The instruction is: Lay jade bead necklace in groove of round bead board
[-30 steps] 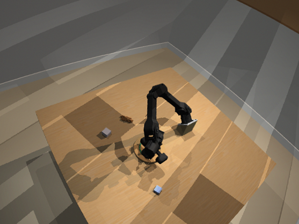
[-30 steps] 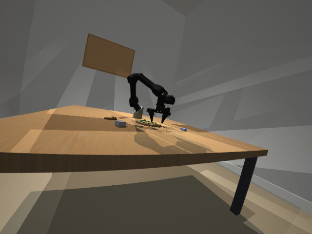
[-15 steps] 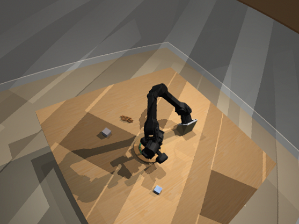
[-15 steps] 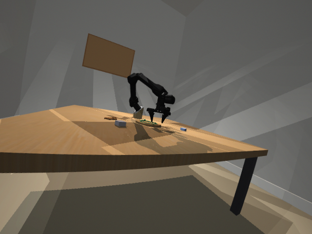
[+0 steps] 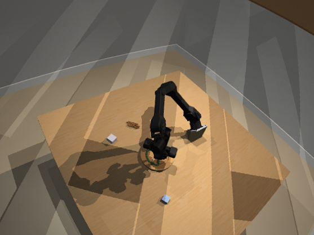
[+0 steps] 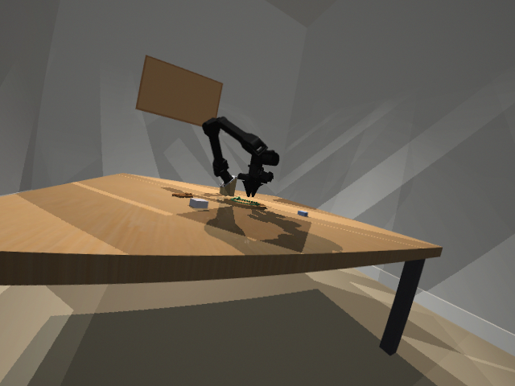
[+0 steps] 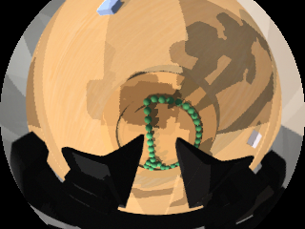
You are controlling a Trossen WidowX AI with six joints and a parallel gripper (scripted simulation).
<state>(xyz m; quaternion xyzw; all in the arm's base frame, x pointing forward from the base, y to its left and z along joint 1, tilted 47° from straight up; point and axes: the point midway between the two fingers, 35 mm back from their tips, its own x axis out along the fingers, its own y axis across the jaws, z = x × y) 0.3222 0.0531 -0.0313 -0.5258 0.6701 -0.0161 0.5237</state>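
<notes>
My gripper tip is now 3 cm above the round wooden bead board, 2 cm to the left of it and 1 cm past it. Round my gripper tip: blue block (24 cm to the left, 8 cm ahead, 3 cm below); then pale grey block (23 cm to the right, 19 cm ahead, 3 cm below).
</notes>
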